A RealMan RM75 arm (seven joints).
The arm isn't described. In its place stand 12 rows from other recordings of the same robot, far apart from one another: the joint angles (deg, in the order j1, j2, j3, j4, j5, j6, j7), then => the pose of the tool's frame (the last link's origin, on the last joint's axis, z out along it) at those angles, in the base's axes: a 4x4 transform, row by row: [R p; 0 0 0 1], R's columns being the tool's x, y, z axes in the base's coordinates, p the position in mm.
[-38.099 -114.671 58.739 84.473 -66.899 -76.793 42.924] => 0.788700 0.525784 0.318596 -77.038; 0.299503 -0.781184 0.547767 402.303; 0.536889 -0.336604 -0.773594 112.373; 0 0 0 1
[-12.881 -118.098 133.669 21.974 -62.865 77.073 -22.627] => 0.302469 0.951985 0.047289 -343.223; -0.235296 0.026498 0.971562 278.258; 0.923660 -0.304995 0.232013 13.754; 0 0 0 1
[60.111 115.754 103.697 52.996 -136.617 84.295 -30.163] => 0.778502 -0.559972 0.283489 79.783; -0.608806 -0.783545 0.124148 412.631; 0.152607 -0.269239 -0.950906 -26.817; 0 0 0 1
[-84.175 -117.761 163.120 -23.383 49.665 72.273 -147.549] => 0.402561 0.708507 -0.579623 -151.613; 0.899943 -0.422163 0.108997 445.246; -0.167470 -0.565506 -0.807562 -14.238; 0 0 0 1
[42.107 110.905 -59.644 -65.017 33.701 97.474 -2.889] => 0.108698 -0.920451 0.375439 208.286; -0.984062 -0.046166 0.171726 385.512; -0.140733 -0.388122 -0.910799 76.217; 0 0 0 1
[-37.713 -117.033 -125.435 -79.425 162.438 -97.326 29.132] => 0.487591 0.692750 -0.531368 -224.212; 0.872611 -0.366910 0.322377 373.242; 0.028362 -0.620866 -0.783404 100.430; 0 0 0 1
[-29.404 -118.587 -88.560 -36.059 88.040 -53.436 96.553] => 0.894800 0.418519 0.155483 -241.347; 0.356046 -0.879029 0.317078 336.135; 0.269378 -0.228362 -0.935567 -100.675; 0 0 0 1
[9.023 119.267 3.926 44.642 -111.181 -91.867 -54.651] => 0.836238 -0.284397 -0.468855 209.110; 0.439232 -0.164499 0.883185 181.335; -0.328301 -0.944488 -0.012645 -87.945; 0 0 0 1
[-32.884 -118.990 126.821 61.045 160.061 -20.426 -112.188] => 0.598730 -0.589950 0.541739 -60.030; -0.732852 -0.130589 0.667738 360.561; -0.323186 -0.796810 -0.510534 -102.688; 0 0 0 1
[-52.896 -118.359 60.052 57.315 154.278 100.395 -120.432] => 0.831533 0.370679 -0.413703 -158.819; 0.404971 -0.914315 -0.005248 384.316; -0.380200 -0.163173 -0.910397 11.583; 0 0 0 1
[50.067 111.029 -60.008 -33.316 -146.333 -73.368 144.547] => 0.456790 -0.806346 0.375697 249.301; -0.889410 -0.422111 0.175422 414.077; 0.017135 -0.414280 -0.909988 8.444; 0 0 0 1
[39.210 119.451 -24.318 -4.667 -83.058 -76.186 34.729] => 0.615983 -0.573016 -0.540572 237.585; 0.076834 -0.639241 0.765159 376.612; -0.784004 -0.512859 -0.349735 -25.083; 0 0 0 1
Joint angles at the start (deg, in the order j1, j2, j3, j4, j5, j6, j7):
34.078, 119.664, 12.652, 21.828, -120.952, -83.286, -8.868
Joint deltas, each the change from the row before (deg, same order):
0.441, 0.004, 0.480, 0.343, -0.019, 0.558, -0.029
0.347, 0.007, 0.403, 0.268, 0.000, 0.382, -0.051
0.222, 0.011, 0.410, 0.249, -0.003, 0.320, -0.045
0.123, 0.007, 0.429, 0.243, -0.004, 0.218, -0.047
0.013, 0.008, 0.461, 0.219, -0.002, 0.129, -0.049
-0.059, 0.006, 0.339, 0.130, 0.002, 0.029, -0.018
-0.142, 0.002, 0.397, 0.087, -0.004, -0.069, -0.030
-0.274, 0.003, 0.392, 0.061, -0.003, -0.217, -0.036
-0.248, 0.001, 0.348, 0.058, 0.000, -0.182, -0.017
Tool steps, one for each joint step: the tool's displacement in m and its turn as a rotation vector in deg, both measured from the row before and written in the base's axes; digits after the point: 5 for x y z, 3 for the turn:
-0.00291, 0.00247, -0.00046, -0.033, 0.133, -0.051
-0.00239, 0.00196, -0.00019, 0.039, 0.146, -0.021
-0.00177, 0.00154, -0.00004, 0.068, 0.182, -0.113
-0.00135, 0.00122, 0.00023, 0.129, 0.251, -0.157
-0.00079, 0.00093, 0.00052, 0.202, 0.307, -0.234
-0.00017, 0.00048, 0.00056, 0.180, 0.256, -0.213
0.00032, 0.00037, 0.00096, 0.292, 0.299, -0.267
0.00095, -0.00013, 0.00127, 0.372, 0.367, -0.312
0.00089, -0.00013, 0.00112, 0.318, 0.329, -0.292

